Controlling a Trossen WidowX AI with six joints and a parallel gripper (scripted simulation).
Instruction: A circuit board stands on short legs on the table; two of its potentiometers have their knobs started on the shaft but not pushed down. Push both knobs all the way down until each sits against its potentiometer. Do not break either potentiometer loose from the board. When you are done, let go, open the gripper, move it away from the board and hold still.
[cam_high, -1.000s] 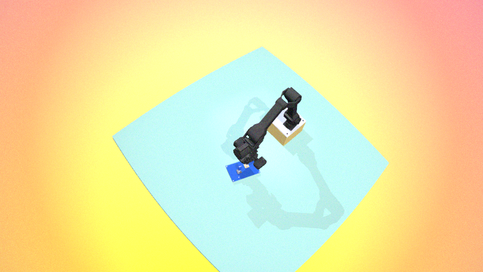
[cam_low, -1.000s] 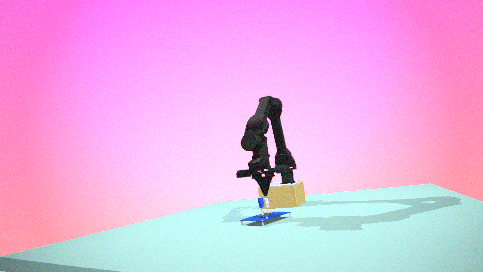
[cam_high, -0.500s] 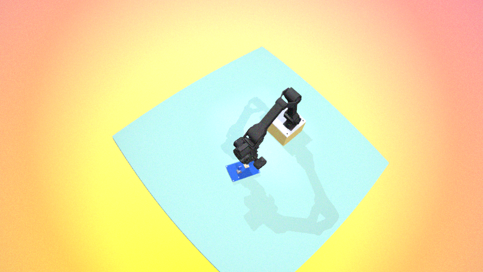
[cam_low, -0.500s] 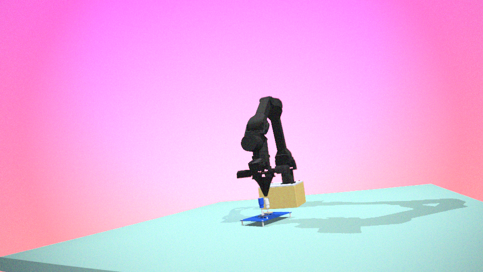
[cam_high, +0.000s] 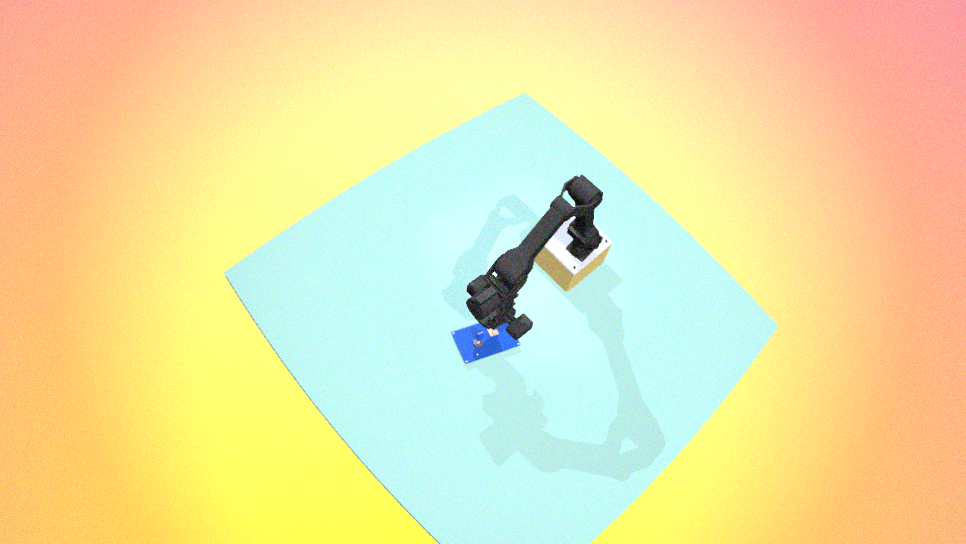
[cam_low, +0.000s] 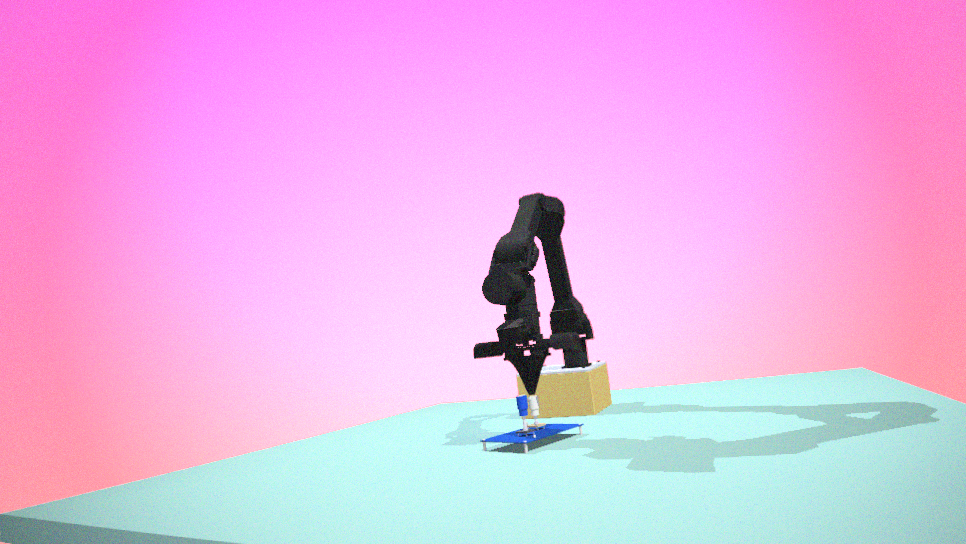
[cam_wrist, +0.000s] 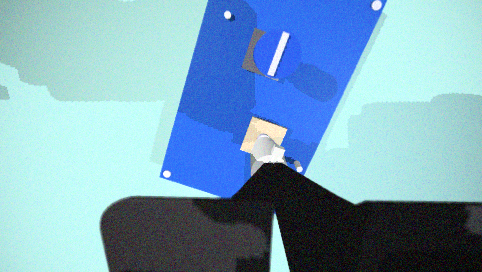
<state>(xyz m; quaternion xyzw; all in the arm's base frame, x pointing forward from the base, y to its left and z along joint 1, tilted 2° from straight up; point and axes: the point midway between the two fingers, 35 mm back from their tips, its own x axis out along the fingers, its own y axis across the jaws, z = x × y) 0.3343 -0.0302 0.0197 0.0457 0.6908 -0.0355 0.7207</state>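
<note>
Now: the white knob 20 mm below my gripper tip. The rest, counted from my gripper tip: blue knob: 50 mm ahead, 10 mm to the right, 10 mm below.
</note>
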